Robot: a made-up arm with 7 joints.
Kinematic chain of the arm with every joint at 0, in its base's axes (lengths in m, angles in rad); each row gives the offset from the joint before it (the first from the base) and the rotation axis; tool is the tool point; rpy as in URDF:
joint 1: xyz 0 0 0.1 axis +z
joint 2: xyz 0 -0.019 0.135 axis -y
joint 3: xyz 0 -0.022 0.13 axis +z
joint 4: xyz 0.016 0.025 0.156 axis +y
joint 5: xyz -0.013 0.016 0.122 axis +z
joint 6: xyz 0 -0.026 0.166 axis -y
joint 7: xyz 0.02 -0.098 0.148 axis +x
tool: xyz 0 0 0 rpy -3.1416 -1.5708 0
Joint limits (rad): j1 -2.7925..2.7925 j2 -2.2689..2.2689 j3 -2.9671..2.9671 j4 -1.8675..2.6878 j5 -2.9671..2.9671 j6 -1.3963..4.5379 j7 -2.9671..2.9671
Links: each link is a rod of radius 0.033 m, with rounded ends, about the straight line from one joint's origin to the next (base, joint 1, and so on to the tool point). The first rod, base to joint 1, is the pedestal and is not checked.
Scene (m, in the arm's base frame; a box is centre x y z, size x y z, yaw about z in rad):
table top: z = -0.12
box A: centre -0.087 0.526 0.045 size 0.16 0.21 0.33 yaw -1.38
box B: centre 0.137 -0.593 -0.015 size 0.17 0.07 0.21 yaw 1
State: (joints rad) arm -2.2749 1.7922 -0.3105 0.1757 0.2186 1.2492 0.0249
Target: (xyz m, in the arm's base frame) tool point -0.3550 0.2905 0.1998
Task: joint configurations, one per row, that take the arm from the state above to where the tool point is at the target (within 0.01 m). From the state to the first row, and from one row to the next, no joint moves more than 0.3 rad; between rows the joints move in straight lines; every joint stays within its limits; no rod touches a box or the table.
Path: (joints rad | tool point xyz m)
1: -2.1855 1.7248 -0.4208 0.4623 0.4995 1.3796 0.1340 | 0.1902 0.6232 0.1716
2: -2.0960 1.6574 -0.5310 0.7490 0.7805 1.5101 0.2432 | 0.0340 0.6108 0.2930
3: -2.0122 1.6910 -0.4358 0.8993 0.8073 1.6572 0.1340 | -0.0347 0.5741 0.3198
4: -1.9285 1.7247 -0.3406 1.0496 0.8342 1.8044 0.0249 | -0.0870 0.5260 0.3431
5: -1.6610 1.8568 -0.4909 1.1606 0.9296 1.9569 0.0249 | -0.2501 0.4361 0.2667
6: -1.3935 1.9889 -0.6411 1.2716 1.0249 2.1095 0.0249 | -0.3550 0.2905 0.1998

